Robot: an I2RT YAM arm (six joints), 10 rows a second.
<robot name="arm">
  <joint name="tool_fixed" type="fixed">
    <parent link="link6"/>
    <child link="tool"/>
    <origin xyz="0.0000 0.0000 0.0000" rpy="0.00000 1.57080 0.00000"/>
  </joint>
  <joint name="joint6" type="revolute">
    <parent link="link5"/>
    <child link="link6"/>
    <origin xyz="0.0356 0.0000 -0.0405" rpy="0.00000 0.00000 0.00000"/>
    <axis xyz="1 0 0"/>
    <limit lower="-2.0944" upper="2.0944"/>
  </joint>
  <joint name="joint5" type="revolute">
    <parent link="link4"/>
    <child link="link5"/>
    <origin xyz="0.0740 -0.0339 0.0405" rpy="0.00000 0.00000 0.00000"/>
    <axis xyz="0 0 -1"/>
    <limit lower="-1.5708" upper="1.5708"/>
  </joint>
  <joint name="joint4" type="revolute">
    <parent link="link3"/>
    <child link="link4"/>
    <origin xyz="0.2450 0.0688 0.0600" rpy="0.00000 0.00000 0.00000"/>
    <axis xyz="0 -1 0"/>
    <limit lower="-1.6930" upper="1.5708"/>
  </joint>
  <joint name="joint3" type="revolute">
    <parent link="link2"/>
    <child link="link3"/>
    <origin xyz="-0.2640 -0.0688 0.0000" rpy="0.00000 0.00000 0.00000"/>
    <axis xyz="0 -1 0"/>
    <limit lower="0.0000" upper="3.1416"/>
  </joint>
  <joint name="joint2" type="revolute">
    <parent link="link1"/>
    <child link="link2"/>
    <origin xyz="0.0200 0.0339 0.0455" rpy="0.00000 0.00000 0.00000"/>
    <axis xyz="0 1 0"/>
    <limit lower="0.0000" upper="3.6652"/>
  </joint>
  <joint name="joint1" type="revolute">
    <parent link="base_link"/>
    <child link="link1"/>
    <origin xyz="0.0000 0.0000 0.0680" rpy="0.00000 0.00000 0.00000"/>
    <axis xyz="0 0 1"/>
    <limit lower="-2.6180" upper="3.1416"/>
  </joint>
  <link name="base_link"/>
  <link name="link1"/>
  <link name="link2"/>
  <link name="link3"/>
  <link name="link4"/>
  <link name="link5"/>
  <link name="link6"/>
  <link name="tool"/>
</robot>
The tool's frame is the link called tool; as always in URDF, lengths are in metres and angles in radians.
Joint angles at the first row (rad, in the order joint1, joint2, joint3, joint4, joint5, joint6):
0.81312, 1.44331, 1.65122, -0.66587, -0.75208, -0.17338
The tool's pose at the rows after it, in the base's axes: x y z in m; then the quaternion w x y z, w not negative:
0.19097 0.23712 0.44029 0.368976 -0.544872 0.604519 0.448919
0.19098 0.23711 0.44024 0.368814 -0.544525 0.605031 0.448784
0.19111 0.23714 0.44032 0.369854 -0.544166 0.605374 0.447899
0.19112 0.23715 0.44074 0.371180 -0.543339 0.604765 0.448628
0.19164 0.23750 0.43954 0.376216 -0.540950 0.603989 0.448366
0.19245 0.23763 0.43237 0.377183 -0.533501 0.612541 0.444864
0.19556 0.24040 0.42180 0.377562 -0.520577 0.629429 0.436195
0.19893 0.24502 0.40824 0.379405 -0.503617 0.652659 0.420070
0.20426 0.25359 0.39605 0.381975 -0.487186 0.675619 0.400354
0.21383 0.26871 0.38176 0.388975 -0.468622 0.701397 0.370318
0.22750 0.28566 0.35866 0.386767 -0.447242 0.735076 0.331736
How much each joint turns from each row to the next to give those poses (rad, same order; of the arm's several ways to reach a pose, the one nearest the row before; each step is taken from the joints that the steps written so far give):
0.00000, 0.00001, 0.00003, -0.00116, 0.00344, -0.00191
0.00002, -0.00001, -0.00005, -0.00034, 0.00078, 0.00078
-0.00002, 0.00002, 0.00004, 0.00112, 0.00265, -0.00001
0.00000, -0.00078, -0.00078, 0.00495, 0.00000, 0.00305
0.00001, -0.00420, -0.01373, 0.02252, 0.00535, 0.00611
-0.00001, -0.01067, -0.03965, 0.02974, 0.01868, 0.01525
0.00227, -0.00115, -0.04238, 0.03549, 0.03890, 0.02403
0.00804, 0.00304, -0.04770, 0.03969, 0.06411, 0.02786
0.01256, 0.02366, -0.02213, 0.03166, 0.07284, 0.02439
0.01794, 0.05339, -0.00036, 0.03621, 0.09958, 0.02061
0.01184, 0.07478, 0.00000, 0.02786, 0.10605, 0.02061

